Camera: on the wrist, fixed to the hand. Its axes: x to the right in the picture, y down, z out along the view.
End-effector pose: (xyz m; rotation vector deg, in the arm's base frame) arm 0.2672 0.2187 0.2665 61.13 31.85 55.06
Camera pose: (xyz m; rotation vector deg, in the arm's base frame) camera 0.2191 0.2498 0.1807 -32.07 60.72 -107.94
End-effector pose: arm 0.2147 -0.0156 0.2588 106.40 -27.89 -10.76
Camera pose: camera 0.2577 0.0755 0.2368 -32.08 -126.80 105.25
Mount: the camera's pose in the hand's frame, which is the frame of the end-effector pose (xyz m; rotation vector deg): -0.0019 -0.0549 -0.0873 -0.42 12.81 177.74
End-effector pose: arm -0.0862 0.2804 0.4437 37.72 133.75 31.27
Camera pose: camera -0.1611 0.2179 0.4771 -135.39 33.03 -53.30
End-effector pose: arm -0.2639 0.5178 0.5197 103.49 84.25 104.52
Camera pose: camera -0.3634 0.5002 0.4990 -59.84 77.40 -19.00
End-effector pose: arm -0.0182 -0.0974 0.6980 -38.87 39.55 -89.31
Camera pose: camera -0.1197 -0.0870 0.6830 44.12 44.44 74.58
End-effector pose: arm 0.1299 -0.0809 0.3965 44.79 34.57 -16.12
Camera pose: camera 0.0686 -0.0548 0.3178 50.22 -50.91 149.02
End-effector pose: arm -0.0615 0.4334 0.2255 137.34 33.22 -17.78
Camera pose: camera -0.0831 0.5268 0.2635 40.82 -148.86 64.95
